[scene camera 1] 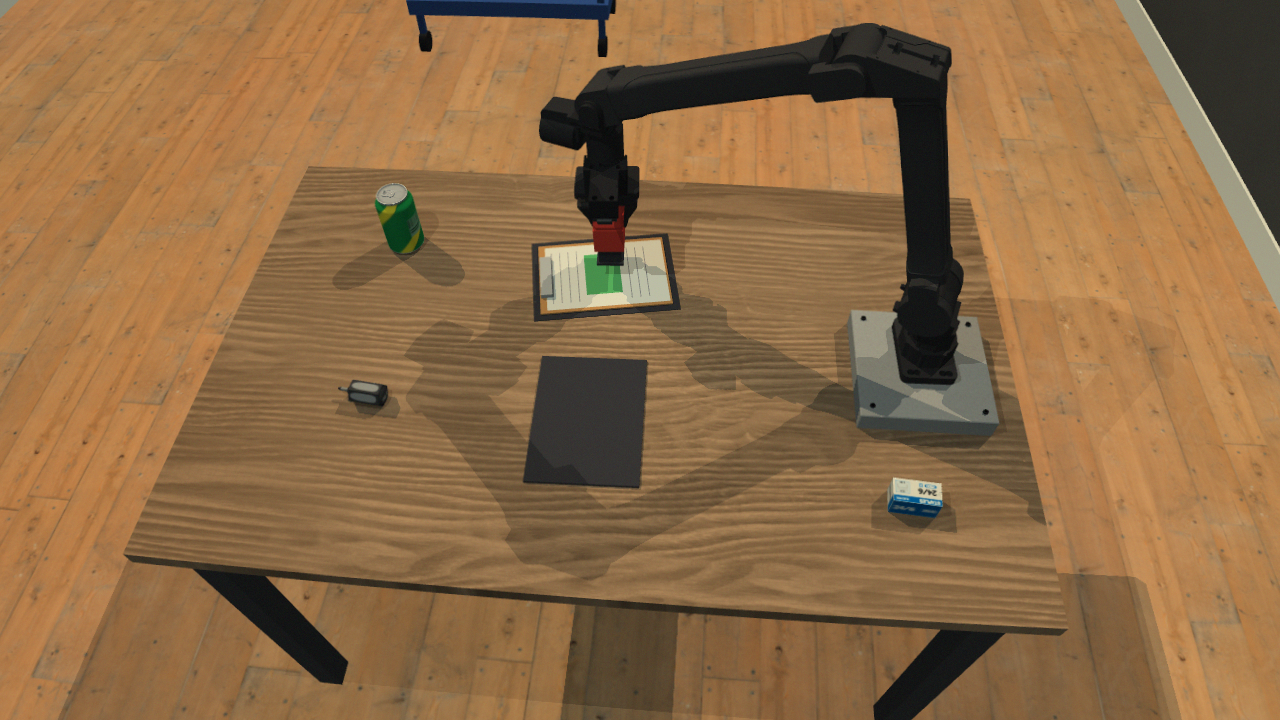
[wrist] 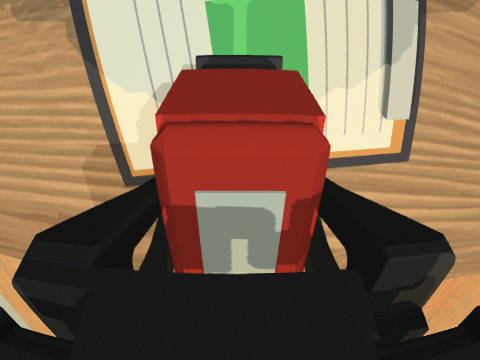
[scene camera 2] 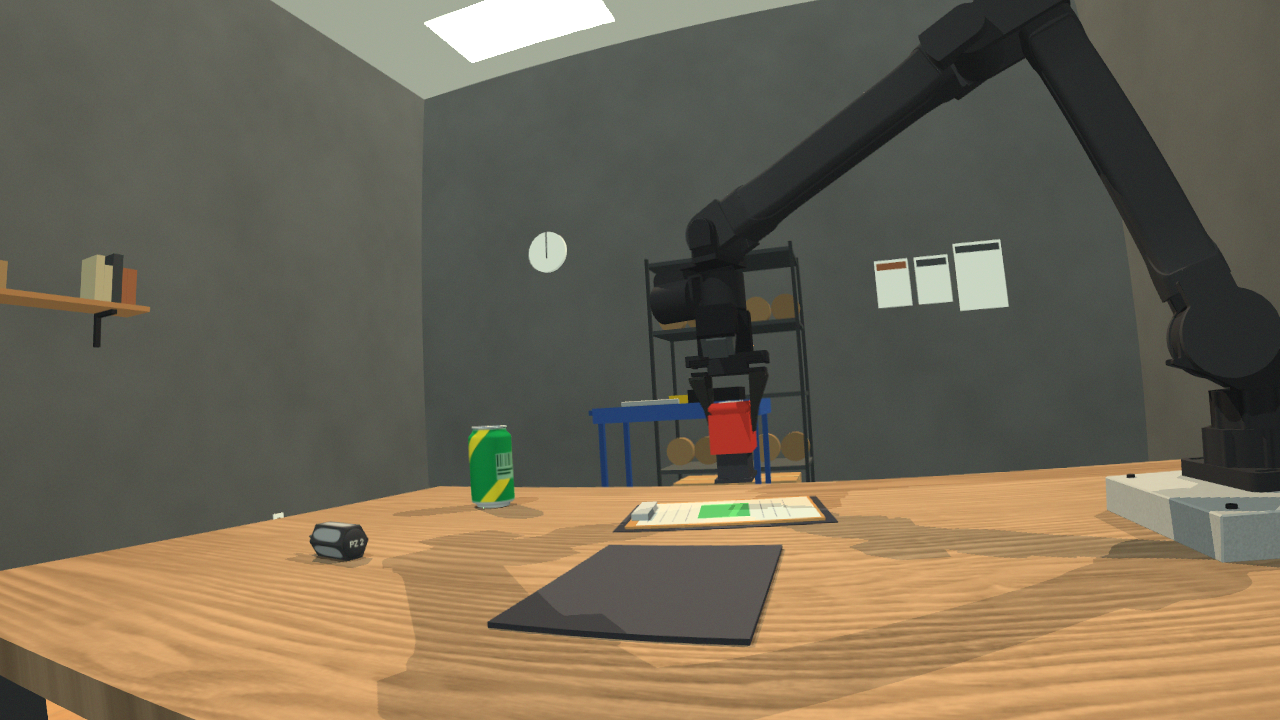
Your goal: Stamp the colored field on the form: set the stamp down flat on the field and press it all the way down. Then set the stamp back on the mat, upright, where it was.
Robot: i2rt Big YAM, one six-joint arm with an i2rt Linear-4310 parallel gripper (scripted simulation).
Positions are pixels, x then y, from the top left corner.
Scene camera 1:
my gripper: 609, 224
red stamp: 608, 239
dark mat: 587, 425
form: 572, 285
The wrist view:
my gripper: 239, 178
red stamp: 240, 159
form: 361, 70
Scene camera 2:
my gripper: 733, 432
dark mat: 699, 594
form: 799, 510
